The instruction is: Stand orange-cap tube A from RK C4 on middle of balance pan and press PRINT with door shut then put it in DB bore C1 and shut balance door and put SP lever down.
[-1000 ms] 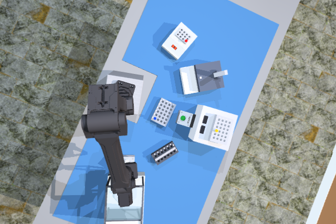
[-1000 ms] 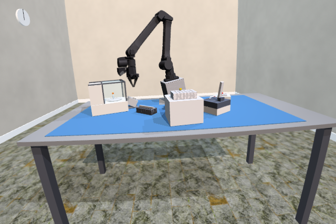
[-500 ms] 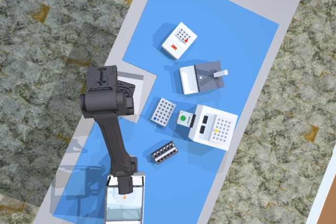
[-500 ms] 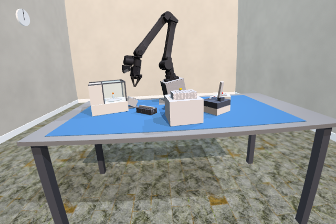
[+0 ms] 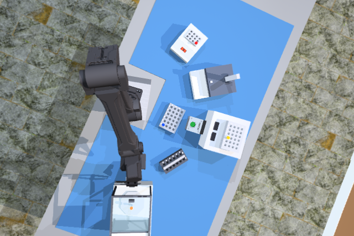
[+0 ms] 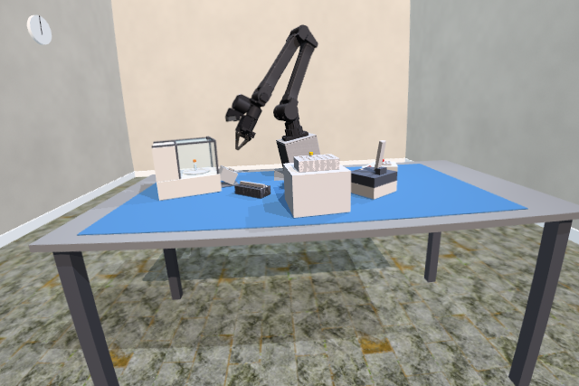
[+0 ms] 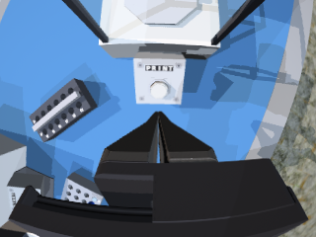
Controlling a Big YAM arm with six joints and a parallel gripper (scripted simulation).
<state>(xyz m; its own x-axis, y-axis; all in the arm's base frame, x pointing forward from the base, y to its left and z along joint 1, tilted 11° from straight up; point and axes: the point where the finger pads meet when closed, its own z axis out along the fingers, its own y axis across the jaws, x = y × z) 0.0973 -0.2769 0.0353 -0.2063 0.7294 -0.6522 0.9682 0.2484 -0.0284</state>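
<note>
Right now my hand is 90 mm above the white key, 30 mm to the left of it and 10 mm short of it. Also, from my hand: tube rack RK (250 mm to the left, 140 mm below, 120 mm ahead); then balance door (150 mm to the right, 50 mm above, 40 mm ahead); then black magnet block (180 mm ahead, 140 mm below, 50 mm to the left).
</note>
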